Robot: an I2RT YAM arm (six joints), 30 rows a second.
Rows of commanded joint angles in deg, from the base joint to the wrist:
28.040, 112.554, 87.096, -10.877, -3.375, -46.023
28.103, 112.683, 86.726, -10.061, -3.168, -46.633
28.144, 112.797, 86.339, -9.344, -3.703, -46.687
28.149, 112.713, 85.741, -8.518, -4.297, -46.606
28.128, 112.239, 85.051, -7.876, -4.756, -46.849
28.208, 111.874, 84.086, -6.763, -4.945, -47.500
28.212, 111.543, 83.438, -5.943, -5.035, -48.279
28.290, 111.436, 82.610, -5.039, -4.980, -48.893
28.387, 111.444, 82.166, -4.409, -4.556, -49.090
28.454, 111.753, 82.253, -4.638, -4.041, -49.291
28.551, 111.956, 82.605, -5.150, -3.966, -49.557
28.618, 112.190, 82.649, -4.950, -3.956, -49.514
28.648, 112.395, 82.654, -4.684, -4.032, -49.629
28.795, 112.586, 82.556, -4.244, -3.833, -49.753
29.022, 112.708, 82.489, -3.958, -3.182, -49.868
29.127, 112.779, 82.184, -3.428, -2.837, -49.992
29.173, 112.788, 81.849, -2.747, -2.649, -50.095
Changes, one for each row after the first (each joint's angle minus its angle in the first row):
0.063, 0.129, -0.370, 0.816, 0.207, -0.610
0.104, 0.243, -0.757, 1.533, -0.328, -0.664
0.109, 0.159, -1.355, 2.359, -0.922, -0.583
0.088, -0.315, -2.045, 3.001, -1.381, -0.826
0.168, -0.680, -3.010, 4.114, -1.570, -1.477
0.172, -1.011, -3.658, 4.934, -1.660, -2.256
0.250, -1.118, -4.486, 5.838, -1.605, -2.870
0.347, -1.110, -4.930, 6.468, -1.181, -3.067
0.414, -0.801, -4.843, 6.239, -0.666, -3.268
0.511, -0.598, -4.491, 5.727, -0.591, -3.534
0.578, -0.364, -4.447, 5.927, -0.581, -3.491
0.608, -0.159, -4.442, 6.193, -0.657, -3.606
0.755, 0.032, -4.540, 6.633, -0.458, -3.730
0.982, 0.154, -4.607, 6.919, 0.193, -3.845
1.087, 0.225, -4.912, 7.449, 0.538, -3.969
1.133, 0.234, -5.247, 8.130, 0.726, -4.072

